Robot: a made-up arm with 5 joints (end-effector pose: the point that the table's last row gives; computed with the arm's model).
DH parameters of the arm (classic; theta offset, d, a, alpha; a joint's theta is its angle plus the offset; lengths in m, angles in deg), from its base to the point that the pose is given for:
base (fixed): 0 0.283 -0.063 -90
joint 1: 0 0.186 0.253 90
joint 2: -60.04 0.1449 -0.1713 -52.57
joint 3: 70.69 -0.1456 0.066 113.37
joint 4: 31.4 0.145 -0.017 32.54
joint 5: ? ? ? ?
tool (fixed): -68.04 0.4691 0 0
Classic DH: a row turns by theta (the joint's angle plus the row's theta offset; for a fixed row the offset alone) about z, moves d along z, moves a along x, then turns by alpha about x.
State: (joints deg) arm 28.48 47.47 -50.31 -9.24 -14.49
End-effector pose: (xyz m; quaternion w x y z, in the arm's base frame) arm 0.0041 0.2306 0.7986 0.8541 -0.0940 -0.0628 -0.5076
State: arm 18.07 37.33 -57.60 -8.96 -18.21
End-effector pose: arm -0.0853 0.3388 0.7881 0.7759 -0.0996 -0.1770 -0.5973
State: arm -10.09 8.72 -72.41 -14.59 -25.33
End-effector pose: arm -0.1318 0.5576 0.7565 0.4641 -0.0516 -0.3193 -0.8246
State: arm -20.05 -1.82 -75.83 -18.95 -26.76
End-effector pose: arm -0.1212 0.5783 0.7884 0.3400 -0.0035 -0.3020 -0.8906
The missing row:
joint 5: 38.36 -0.158 -0.0697 -113.46
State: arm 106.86 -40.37 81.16 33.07 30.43
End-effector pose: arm 0.1994 0.2267 0.4697 0.1541 -0.2436 0.2541 -0.9232
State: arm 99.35 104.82 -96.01 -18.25 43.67
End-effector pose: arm -0.1167 -0.0583 0.5029 0.7404 0.1319 -0.0131 -0.6590
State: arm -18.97 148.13 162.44 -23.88 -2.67
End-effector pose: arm -0.1899 0.0744 0.2291 0.1743 0.7573 -0.4065 -0.4804
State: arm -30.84 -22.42 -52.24 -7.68 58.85
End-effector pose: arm 0.0559 0.7653 0.3153 0.1147 -0.1309 0.7640 0.6213
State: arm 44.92 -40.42 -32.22 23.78 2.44
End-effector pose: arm 0.1419 0.7924 0.4422 0.4710 -0.3230 -0.3582 -0.7386
